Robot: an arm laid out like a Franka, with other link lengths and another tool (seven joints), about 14 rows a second.
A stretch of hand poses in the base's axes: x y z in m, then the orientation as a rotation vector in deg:
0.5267, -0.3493, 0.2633, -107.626, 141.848, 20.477
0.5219, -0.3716, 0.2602, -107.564, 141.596, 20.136
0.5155, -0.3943, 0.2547, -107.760, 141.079, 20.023
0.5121, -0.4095, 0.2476, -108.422, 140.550, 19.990
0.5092, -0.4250, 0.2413, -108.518, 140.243, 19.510
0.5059, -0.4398, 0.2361, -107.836, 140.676, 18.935
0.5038, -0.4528, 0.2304, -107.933, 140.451, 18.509
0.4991, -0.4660, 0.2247, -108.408, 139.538, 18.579
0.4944, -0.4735, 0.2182, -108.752, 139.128, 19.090
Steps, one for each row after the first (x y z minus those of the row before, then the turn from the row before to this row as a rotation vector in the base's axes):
-0.0048, -0.0223, -0.0031, 0.011, -0.345, 0.033
-0.0064, -0.0227, -0.0055, 0.160, -0.299, 0.264
-0.0034, -0.0152, -0.0071, 0.028, -0.080, 0.537
-0.0029, -0.0155, -0.0063, -0.079, -0.381, 0.138
-0.0033, -0.0148, -0.0052, -0.234, -0.278, -0.534
-0.0021, -0.0130, -0.0057, -0.104, -0.302, 0.115
-0.0047, -0.0132, -0.0057, 0.345, -0.344, 0.556
-0.0047, -0.0075, -0.0065, 0.316, 0.128, 0.336

